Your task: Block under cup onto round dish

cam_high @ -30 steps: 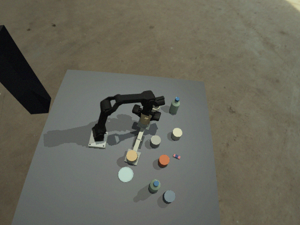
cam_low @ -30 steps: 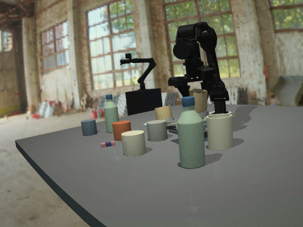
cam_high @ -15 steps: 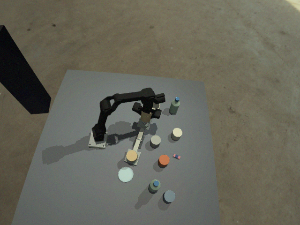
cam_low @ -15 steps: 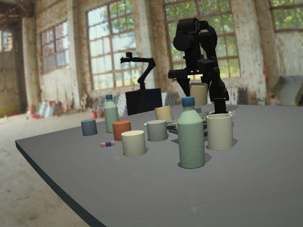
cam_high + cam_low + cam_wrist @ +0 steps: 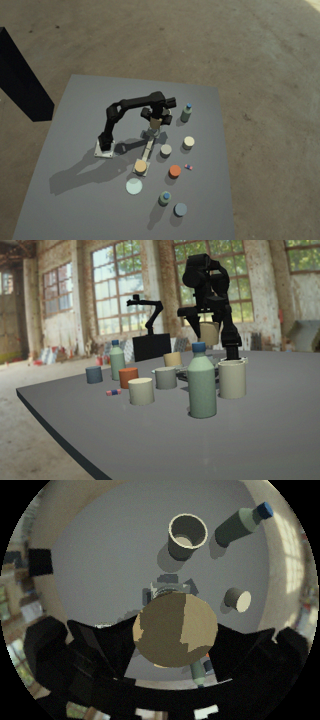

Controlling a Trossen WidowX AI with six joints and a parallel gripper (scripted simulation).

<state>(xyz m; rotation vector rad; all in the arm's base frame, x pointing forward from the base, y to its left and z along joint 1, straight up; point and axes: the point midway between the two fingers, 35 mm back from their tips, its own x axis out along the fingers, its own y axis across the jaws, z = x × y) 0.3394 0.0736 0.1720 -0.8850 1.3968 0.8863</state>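
Right now the grey block is 10 mm behind my gripper tip, 10 mm to the right of it and 80 mm below it. From my gripper tip the other things lie so: balance beam (60 mm behind, 120 mm to the right, 120 mm below); then cream cup (90 mm ahead, 120 mm to the left, 120 mm below); then grey cylinder (60 mm ahead, 170 mm to the right, 120 mm below).
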